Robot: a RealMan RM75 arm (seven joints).
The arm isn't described. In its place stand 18 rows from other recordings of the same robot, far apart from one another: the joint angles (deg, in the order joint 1, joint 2, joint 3, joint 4, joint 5, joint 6, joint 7), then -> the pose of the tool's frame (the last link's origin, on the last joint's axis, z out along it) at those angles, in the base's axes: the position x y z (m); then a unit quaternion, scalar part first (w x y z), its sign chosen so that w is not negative.
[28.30, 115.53, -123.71, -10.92, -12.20, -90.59, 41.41] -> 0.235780, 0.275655, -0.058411, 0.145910, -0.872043, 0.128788, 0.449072
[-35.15, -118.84, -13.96, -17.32, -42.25, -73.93, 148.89] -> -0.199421, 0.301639, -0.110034, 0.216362, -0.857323, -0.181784, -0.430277
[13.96, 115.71, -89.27, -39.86, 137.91, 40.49, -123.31] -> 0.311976, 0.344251, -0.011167, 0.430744, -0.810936, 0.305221, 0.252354
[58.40, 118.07, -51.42, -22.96, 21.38, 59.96, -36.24] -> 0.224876, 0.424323, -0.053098, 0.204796, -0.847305, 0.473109, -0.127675
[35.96, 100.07, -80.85, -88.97, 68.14, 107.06, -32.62] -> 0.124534, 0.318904, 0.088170, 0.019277, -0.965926, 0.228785, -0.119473
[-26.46, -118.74, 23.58, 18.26, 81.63, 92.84, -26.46] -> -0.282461, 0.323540, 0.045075, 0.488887, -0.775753, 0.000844, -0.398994
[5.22, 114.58, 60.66, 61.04, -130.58, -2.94, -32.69] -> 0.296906, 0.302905, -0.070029, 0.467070, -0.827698, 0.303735, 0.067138
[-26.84, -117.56, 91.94, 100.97, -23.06, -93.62, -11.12] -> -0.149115, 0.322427, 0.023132, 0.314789, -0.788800, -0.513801, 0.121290
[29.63, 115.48, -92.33, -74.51, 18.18, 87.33, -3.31] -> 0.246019, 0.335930, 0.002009, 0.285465, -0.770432, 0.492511, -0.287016
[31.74, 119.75, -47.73, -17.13, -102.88, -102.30, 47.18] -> 0.228600, 0.269763, -0.050924, 0.029689, -0.921657, 0.031660, 0.385570
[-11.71, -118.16, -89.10, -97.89, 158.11, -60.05, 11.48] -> -0.203219, 0.342726, 0.038732, 0.425799, -0.822272, -0.377079, 0.019364
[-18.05, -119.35, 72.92, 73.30, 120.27, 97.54, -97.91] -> -0.222782, 0.273926, -0.006836, 0.014149, 0.993656, 0.108932, 0.024113
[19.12, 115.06, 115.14, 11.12, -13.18, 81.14, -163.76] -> 0.352102, 0.309796, 0.089828, 0.689429, -0.617806, 0.126673, 0.356311
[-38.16, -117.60, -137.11, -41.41, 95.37, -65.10, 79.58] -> -0.208252, 0.431823, 0.055955, 0.282210, -0.821964, -0.336345, -0.362775
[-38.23, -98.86, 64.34, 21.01, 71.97, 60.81, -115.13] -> -0.276707, 0.440847, 0.114992, 0.261700, -0.734618, -0.515982, -0.354419
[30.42, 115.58, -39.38, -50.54, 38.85, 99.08, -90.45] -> 0.299736, 0.310545, 0.042354, 0.057792, -0.968465, 0.242270, 0.006463
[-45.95, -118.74, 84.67, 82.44, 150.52, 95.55, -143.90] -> -0.097185, 0.364722, -0.001552, 0.164958, -0.949020, -0.158605, 0.216783
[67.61, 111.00, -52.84, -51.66, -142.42, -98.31, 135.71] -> 0.055012, 0.435244, 0.054483, 0.086894, -0.958933, 0.261171, -0.068456
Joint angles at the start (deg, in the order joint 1, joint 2, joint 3, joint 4, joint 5, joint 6, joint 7):
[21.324, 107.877, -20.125, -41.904, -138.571, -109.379, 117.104]
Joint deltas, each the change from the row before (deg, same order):
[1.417, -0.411, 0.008, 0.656, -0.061, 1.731, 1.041]
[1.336, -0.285, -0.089, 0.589, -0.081, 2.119, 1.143]
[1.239, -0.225, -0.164, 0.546, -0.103, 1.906, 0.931]
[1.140, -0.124, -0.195, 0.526, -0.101, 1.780, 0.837]
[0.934, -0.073, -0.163, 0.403, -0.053, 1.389, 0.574]
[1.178, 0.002, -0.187, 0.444, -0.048, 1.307, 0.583]
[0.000, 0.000, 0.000, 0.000, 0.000, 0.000, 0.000]
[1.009, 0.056, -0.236, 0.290, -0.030, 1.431, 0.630]
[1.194, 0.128, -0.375, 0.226, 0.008, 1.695, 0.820]
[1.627, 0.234, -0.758, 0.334, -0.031, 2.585, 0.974]
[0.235, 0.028, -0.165, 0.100, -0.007, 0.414, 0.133]
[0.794, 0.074, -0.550, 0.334, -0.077, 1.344, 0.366]
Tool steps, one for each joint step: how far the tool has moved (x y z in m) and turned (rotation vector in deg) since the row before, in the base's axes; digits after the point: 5 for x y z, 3 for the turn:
[-0.00192, 0.01128, 0.00126, 0.777, -0.738, -0.374]
[-0.00144, 0.01134, 0.00056, 0.939, -0.920, -0.631]
[-0.00177, 0.01029, 0.00016, 0.781, -0.837, -0.425]
[-0.00197, 0.00935, -0.00055, 0.678, -0.702, -0.372]
[-0.00200, 0.00756, -0.00054, 0.558, -0.536, -0.154]
[-0.00373, 0.00872, -0.00130, 0.440, -0.380, 0.106]
[0.00000, 0.00000, 0.00000, 0.000, 0.000, 0.000]
[-0.00300, 0.00802, -0.00116, 0.566, -0.512, -0.070]
[-0.00405, 0.00956, -0.00152, 0.672, -0.615, -0.063]
[-0.00559, 0.01313, -0.00282, 0.904, -1.106, 0.030]
[-0.00076, 0.00187, -0.00061, 0.093, -0.182, -0.002]
[-0.00259, 0.00613, -0.00193, 0.273, -0.669, 0.077]

